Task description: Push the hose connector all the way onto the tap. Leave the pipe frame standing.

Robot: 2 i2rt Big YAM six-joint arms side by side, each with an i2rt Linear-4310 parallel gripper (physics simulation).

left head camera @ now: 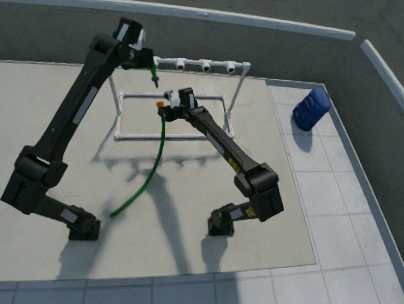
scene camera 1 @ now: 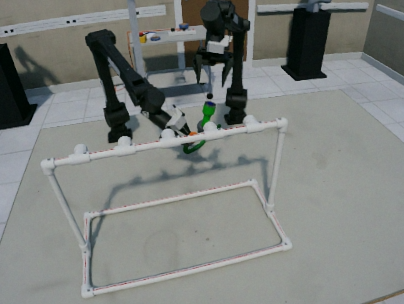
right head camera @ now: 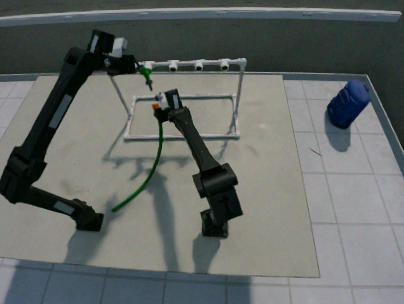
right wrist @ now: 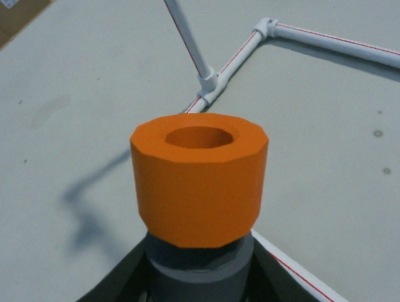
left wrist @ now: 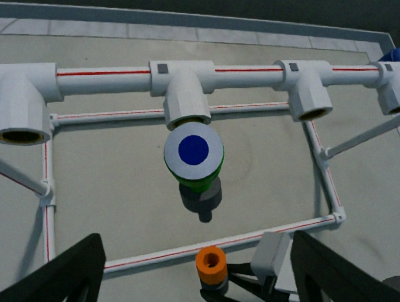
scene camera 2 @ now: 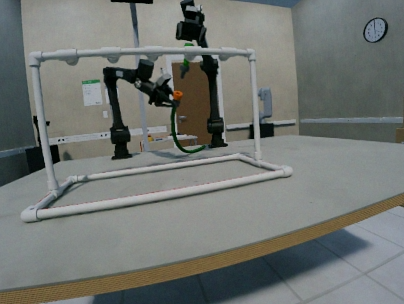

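Pixels of known places: left gripper, fingertip midpoint: (left head camera: 144, 62) (scene camera 1: 210, 85) (right head camera: 132, 68) (left wrist: 197, 244) (scene camera 2: 189, 40); right gripper, fingertip midpoint: (left head camera: 160, 112) (scene camera 1: 191, 142) (right head camera: 156, 113) (right wrist: 199, 249) (left wrist: 207, 279) (scene camera 2: 177, 105); left arm's base, link origin: (left head camera: 85, 230) (scene camera 1: 236, 119) (right head camera: 90, 221) (scene camera 2: 217, 146); right arm's base, link origin: (left head camera: 220, 226) (scene camera 1: 120, 136) (right head camera: 215, 227) (scene camera 2: 122, 158).
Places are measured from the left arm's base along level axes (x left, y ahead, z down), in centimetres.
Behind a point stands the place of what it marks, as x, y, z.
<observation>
The orange hose connector (left head camera: 160, 104) @[-30.7, 49.8, -29.4] (right head camera: 156, 106) @[-31.3, 49.9, -29.3] (scene camera 2: 178, 95) @[-30.3, 52.6, -28.1] (left wrist: 211, 265) @[-30.7, 50.7, -26.9] (right wrist: 200, 185) @[-31.5, 50.6, -29.6] points upward on the green hose (left head camera: 157, 155) @[-30.5, 33.8, -10.3]. My right gripper (right wrist: 199, 249) @[-30.6, 49.0, -24.9] is shut on the grey part below its orange collar. The green tap (right head camera: 145, 74) @[-27.2, 58.3, -41.2] (scene camera 1: 208, 111) @[-26.6, 60.5, -43.4] (left wrist: 194, 150) @[-25.7, 58.7, -45.0] hangs at the top bar, its dark nozzle pointing down. The connector is apart from the nozzle and lower. My left gripper (scene camera 1: 210, 82) @[-24.6, 53.9, -48.3] (left wrist: 197, 244) @[-24.6, 53.9, -48.3] is open above the tap, with nothing between its fingers. The white pipe frame (left head camera: 140, 136) @[-19.4, 49.9, -2.1] (scene camera 1: 175, 270) @[-42.4, 83.7, -2.4] (scene camera 2: 150, 196) @[-43.2, 85.0, -2.0] stands upright.
Other white outlets (left head camera: 206, 65) @[-50.6, 64.7, -41.3] (left wrist: 310, 100) @[-37.8, 64.3, -41.0] sit along the frame's top bar. The hose's free end hangs down between the arms. A blue barrel-like object (left head camera: 312, 108) (right head camera: 349, 104) stands at the right in the head camera views. A wall (right head camera: 300, 45) is behind the frame.
</observation>
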